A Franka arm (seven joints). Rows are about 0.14 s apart.
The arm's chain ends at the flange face. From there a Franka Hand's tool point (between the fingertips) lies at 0.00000 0.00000 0.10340 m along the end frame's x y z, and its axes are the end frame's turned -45 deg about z.
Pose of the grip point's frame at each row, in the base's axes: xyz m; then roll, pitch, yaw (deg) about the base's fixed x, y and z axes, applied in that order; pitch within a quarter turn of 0, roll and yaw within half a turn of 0:
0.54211 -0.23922 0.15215 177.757 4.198 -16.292
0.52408 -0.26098 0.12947 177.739 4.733 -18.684
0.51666 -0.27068 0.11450 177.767 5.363 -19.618
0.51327 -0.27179 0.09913 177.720 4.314 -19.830
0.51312 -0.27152 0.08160 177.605 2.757 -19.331
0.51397 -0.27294 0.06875 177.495 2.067 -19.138
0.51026 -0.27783 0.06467 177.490 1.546 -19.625
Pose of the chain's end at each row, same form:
0.55050 -0.23746 0.25519 175.447 1.385 -61.265
0.53346 -0.25985 0.23244 175.056 1.750 -63.666
0.52711 -0.27013 0.21737 174.630 2.216 -64.617
0.52198 -0.27056 0.20216 175.339 1.441 -64.803
0.51924 -0.26909 0.18479 176.358 0.258 -64.282
0.51897 -0.26989 0.17198 176.767 -0.308 -64.084
0.51441 -0.27450 0.16793 177.132 -0.681 -64.574

